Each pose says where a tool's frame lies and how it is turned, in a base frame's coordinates. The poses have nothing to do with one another.
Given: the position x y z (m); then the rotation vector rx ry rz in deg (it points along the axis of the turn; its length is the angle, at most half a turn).
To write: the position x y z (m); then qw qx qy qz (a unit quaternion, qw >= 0). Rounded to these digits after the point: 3 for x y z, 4 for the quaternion.
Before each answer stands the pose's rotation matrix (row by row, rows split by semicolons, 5 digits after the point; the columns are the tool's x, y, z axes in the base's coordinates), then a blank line. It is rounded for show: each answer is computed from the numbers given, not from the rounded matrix.
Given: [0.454, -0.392, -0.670, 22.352, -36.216, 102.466]
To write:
-0.30250 -0.95172 -0.05225; 0.77317 -0.21295 -0.59737; 0.55740 -0.22110 0.80026

[0.454, -0.392, -0.670, 0.5667, 0.1660, -0.2689, 0.7609]
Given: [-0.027, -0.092, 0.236, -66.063, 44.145, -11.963]
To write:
0.73030 -0.22922 0.64352; -0.52278 0.41887 0.74246; -0.43974 -0.87864 0.18607

[-0.027, -0.092, 0.236, 0.7641, -0.5304, 0.3544, -0.0960]
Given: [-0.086, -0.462, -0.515, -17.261, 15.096, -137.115]
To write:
-0.72788 0.62316 0.28613; -0.67048 -0.73424 -0.10653; 0.14370 -0.26938 0.95225

[-0.086, -0.462, -0.515, 0.3500, -0.1163, 0.1017, -0.9239]
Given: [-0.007, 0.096, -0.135, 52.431, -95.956, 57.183]
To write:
-0.27050 -0.89918 -0.34395; -0.12538 0.38713 -0.91346; 0.95452 -0.20397 -0.21746

[-0.007, 0.096, -0.135, 0.4741, 0.3741, -0.6847, 0.4080]
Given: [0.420, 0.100, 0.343, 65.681, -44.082, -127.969]
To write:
-0.51347 0.18039 -0.83894; -0.65879 -0.70933 0.25069; -0.54986 0.68140 0.48305

[0.420, 0.100, 0.343, 0.2551, 0.4221, -0.2833, -0.8225]
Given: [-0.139, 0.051, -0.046, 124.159, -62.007, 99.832]
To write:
0.06076 -0.61532 0.78593; -0.43178 -0.72610 -0.53510; 0.89993 -0.30684 -0.30980

[-0.139, 0.051, -0.046, 0.0788, 0.7240, -0.3616, 0.5821]
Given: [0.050, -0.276, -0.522, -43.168, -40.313, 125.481]
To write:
-0.58146 -0.43887 -0.68505; 0.75574 -0.60316 -0.25505; -0.30126 -0.66602 0.68239

[0.050, -0.276, -0.522, 0.3528, -0.2913, -0.2720, 0.8466]
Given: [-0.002, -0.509, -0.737, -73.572, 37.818, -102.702]
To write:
-0.14849 0.31312 0.93803; -0.84668 -0.53036 0.04301; 0.51096 -0.78783 0.34386

[-0.002, -0.509, -0.737, 0.4077, -0.5094, 0.2619, -0.7111]
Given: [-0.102, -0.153, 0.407, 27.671, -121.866, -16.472]
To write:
-0.51192 -0.23148 -0.82725; -0.44280 0.89632 0.02320; 0.73611 0.37818 -0.56135

[-0.102, -0.153, 0.407, 0.4536, 0.1956, -0.8616, -0.1165]
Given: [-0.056, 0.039, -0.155, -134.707, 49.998, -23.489]
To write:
0.73727 -0.48871 0.46647; -0.67104 -0.60982 0.42169; 0.07838 -0.62392 -0.77755

[-0.056, 0.039, -0.155, 0.2958, -0.8838, 0.3280, -0.1541]
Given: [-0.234, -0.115, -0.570, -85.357, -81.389, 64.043]
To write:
-0.01070 0.31257 -0.94983; 0.99671 -0.07305 -0.03526; -0.08040 -0.94708 -0.31076

[-0.234, -0.115, -0.570, 0.3891, -0.5859, -0.5587, 0.4396]
